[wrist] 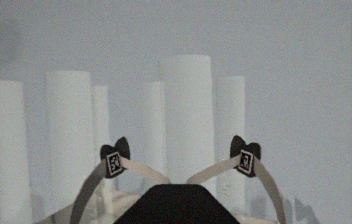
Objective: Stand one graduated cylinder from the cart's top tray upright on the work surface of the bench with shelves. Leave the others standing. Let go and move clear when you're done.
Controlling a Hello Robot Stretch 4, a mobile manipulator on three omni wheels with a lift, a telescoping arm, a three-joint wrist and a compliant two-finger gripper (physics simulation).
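Places are measured from the robot's base along level axes (x ahead, y left, z up), in metres.
Pixels of known places: end effector, tool point: [179,153].
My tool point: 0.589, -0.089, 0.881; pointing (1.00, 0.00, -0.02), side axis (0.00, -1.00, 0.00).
Observation:
Behind a point stands the place of what it marks, as x, y, z.
Several pale, translucent graduated cylinders stand upright in front of my gripper. The widest and nearest-looking cylinder [187,110] @[0.521, -0.096, 0.931] stands a little right of the view's middle. A narrower cylinder [154,120] @[0.742, -0.044, 0.900] stands just left of it, and another cylinder [231,115] @[0.673, -0.165, 0.913] just right of it. Farther left are a wide cylinder [69,120] @[0.570, 0.018, 0.920], a thin cylinder [101,115] @[0.818, 0.080, 0.905] beside it and a cylinder [11,145] @[0.656, 0.150, 0.877] at the left edge. My gripper [181,156] @[0.589, -0.089, 0.881] is open, with its fingertips apart to either side of the widest cylinder's line. No cylinder is gripped. The cylinders' lower ends are hidden by my gripper or out of view.
Part of the cart's top tray [120,202] @[0.893, 0.069, 0.671], beige, shows low behind the left finger. A plain grey-blue wall [300,75] @[0.778, -0.322, 0.978] stands behind the cylinders. Dark shadows fall at the lower right and a faint one at the upper left. The bench with shelves does not show.

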